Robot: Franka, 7 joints.
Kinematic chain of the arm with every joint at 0, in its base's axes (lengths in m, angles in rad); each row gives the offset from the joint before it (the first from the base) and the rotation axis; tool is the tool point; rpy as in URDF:
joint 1: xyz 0 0 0.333 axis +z
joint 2: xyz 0 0 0 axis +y
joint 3: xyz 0 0 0.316 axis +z
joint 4: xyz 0.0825 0 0 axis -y
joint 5: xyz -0.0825 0 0.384 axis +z
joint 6: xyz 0 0 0 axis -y
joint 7: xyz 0.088 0 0 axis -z
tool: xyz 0 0 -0.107 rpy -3.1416 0 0
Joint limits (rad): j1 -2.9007..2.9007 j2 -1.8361..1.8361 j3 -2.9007..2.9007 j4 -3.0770..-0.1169 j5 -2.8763..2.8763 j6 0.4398..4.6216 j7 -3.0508..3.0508
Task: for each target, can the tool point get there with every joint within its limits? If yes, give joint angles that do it. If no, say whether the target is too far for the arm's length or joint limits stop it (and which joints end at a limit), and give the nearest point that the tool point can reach.
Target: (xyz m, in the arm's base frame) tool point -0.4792 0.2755 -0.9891
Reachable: no: too far | nearest point -0.3499 0.2011 -0.3470 | short by 0.659 m
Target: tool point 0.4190 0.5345 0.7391
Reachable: yes | joints -1.5487 -0.9990 1.5744 -1.1808 0.5124 3.5013 -2.0803
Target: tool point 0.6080 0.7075 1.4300
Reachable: no: too far | nearest point 0.3622 0.4215 0.9865 | short by 0.582 m
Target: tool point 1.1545 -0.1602 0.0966
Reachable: no: too far | nearest point 0.8328 -0.1156 0.1625 | short by 0.331 m
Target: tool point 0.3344 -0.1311 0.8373
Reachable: yes | joints 1.1922 1.0938 -2.2912 -1.9423 -1.7248 1.6438 -0.2747
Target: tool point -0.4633 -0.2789 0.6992
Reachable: yes | joints -1.5219 0.6384 -1.3028 -1.4584 -1.6098 0.8958 0.9222
